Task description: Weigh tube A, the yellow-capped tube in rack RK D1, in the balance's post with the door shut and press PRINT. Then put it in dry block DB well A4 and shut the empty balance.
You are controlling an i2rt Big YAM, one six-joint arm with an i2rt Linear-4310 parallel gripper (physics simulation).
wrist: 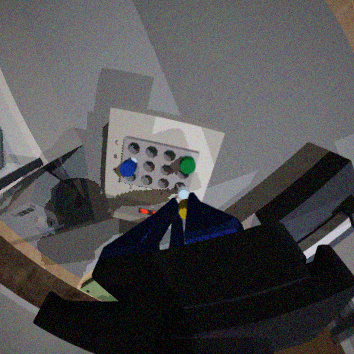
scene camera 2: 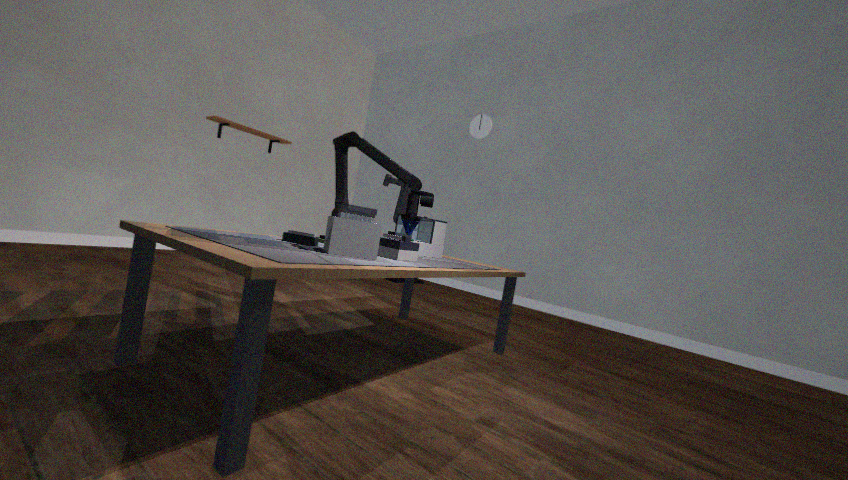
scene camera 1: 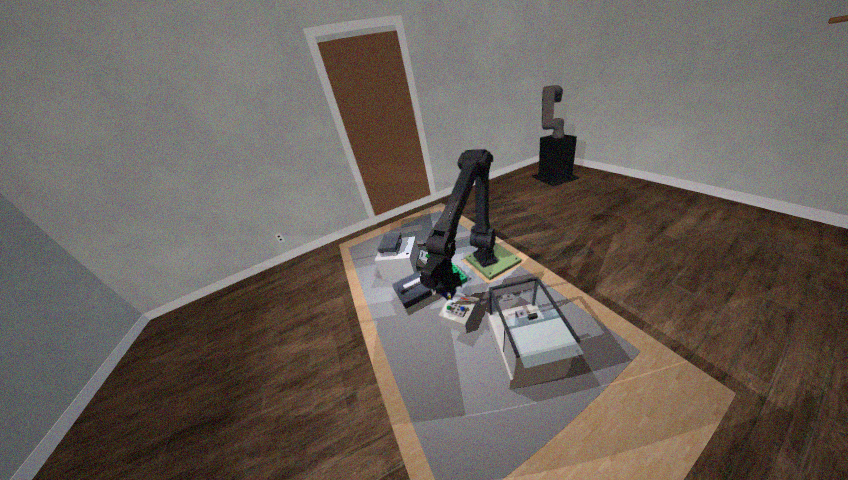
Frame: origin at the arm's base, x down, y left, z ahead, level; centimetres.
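Where they show: gripper, fingertip midpoint: (wrist: 184, 200) (scene camera 2: 408, 235) (scene camera 1: 449, 299); arm's base, origin of the base link: (scene camera 1: 485, 258).
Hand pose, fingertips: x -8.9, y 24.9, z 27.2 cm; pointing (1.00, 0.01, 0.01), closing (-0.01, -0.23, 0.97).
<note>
Each offset is from my fingertips to the top centre of the thing.
My gripper (scene camera 1: 449, 294) (scene camera 2: 409, 233) (wrist: 184, 200) is shut on the yellow-capped tube {dx -1.1, dy -0.3, dz -0.3 cm} (wrist: 183, 209), whose pale round end shows between the blue fingertips. The dry block {dx +3.6, dy +0.6, dz -3.4 cm} (scene camera 1: 454, 323) (wrist: 137, 122) is white with rows of wells. In the wrist view the tube's pale end shows beside the block's lower right corner well (wrist: 180, 186); its height above the block is hard to tell. A blue cap {dx +1.8, dy +4.4, dz -3.2 cm} (wrist: 128, 167) and a green cap {dx +1.8, dy +1.8, dz +1.4 cm} (wrist: 187, 165) stand in the block. The balance (scene camera 1: 544, 374) (scene camera 2: 439, 237) has a glass chamber; its door and readout are not clear.
A dark box {dx +0.4, dy -16.6, dz +9.4 cm} (scene camera 1: 410, 295) with a pale strip lies beside the dry block. A green rack (scene camera 1: 458, 274) is partly hidden behind the gripper. A white box-shaped device {dx -8.4, dy -39.2, dz +10.4 cm} (scene camera 1: 392, 264) (scene camera 2: 352, 236) stands farther along. The arm base stands on a green plate (scene camera 1: 507, 260).
</note>
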